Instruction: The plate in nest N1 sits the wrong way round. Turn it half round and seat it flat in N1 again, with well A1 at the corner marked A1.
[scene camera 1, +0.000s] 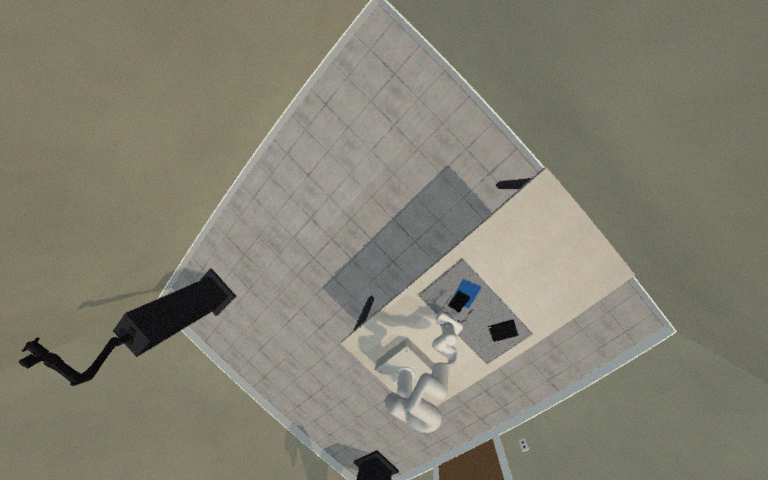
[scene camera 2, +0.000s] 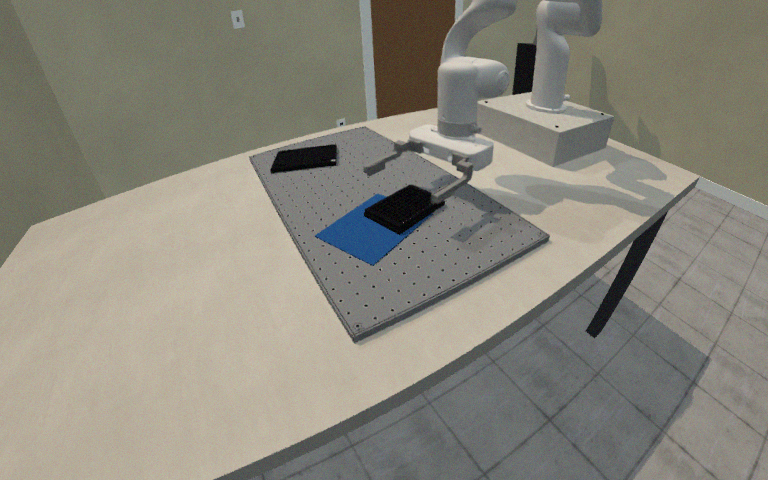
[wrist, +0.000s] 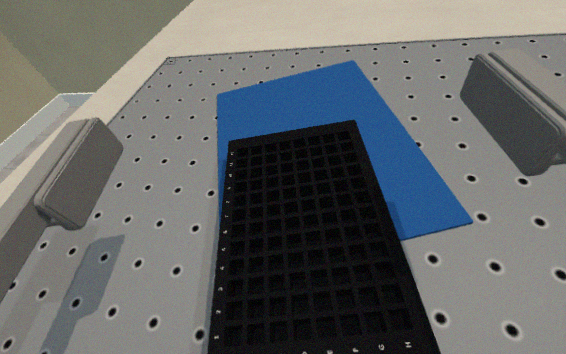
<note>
I see my gripper (wrist: 277, 104), a black well plate (scene camera 2: 398, 212) and a blue sheet (scene camera 2: 355, 234).
The black well plate also shows in the wrist view (wrist: 307, 249). The blue sheet is seen too in the wrist view (wrist: 420, 203).
</note>
